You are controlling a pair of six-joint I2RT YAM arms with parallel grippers.
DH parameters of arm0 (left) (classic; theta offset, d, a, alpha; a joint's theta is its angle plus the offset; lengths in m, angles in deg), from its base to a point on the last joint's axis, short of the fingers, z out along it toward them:
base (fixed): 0 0 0 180
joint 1: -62.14 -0.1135 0.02 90
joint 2: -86.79 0 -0.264 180
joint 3: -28.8 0 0.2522 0
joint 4: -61.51 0 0.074 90
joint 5: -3.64 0 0 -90
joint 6: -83.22 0.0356 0 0
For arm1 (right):
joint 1: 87.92 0.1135 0.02 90
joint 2: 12.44 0 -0.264 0
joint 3: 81.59 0 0.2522 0
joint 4: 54.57 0 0.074 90
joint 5: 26.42 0 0 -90
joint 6: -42.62 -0.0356 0 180
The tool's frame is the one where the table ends.
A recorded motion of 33 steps. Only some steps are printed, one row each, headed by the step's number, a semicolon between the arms.
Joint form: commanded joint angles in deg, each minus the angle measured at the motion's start. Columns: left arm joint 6, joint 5, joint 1, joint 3, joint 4, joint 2; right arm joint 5, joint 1, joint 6, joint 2, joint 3, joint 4.
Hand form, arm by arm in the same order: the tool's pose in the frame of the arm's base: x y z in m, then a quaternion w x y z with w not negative. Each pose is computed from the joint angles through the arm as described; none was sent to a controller.
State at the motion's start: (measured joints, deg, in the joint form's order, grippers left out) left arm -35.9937 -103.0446 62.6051 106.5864 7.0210 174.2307; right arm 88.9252 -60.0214 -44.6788 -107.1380 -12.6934 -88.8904
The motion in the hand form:
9: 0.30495 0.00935 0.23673 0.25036 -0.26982 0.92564 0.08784; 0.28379 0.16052 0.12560 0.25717 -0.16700 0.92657 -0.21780
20: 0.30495 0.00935 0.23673 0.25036 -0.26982 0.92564 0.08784; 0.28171 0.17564 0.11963 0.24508 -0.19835 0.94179 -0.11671
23: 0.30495 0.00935 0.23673 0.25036 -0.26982 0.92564 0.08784; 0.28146 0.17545 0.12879 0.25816 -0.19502 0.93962 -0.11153
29: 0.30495 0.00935 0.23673 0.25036 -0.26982 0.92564 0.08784; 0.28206 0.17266 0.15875 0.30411 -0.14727 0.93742 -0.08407
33: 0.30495 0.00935 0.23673 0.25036 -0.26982 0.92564 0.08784; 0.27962 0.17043 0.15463 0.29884 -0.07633 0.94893 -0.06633
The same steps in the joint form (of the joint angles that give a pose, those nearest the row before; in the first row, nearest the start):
9: 0.48 -0.74 -0.22 0.04 0.15 0.28; 9.11 5.14 -8.92 -9.44 -0.42 0.37
20: 0.48 -0.74 -0.22 0.04 0.15 0.28; -2.54 6.43 -8.68 -10.32 -0.39 3.17
23: 0.48 -0.74 -0.22 0.04 0.15 0.28; -2.51 6.43 -8.66 -8.63 -0.39 3.17
29: 0.48 -0.74 -0.22 0.04 0.15 0.28; -2.51 5.97 -12.59 -3.48 0.02 3.24
33: 0.48 -0.74 -0.22 0.04 0.15 0.28; -2.54 5.88 -21.49 -3.63 -0.52 2.45

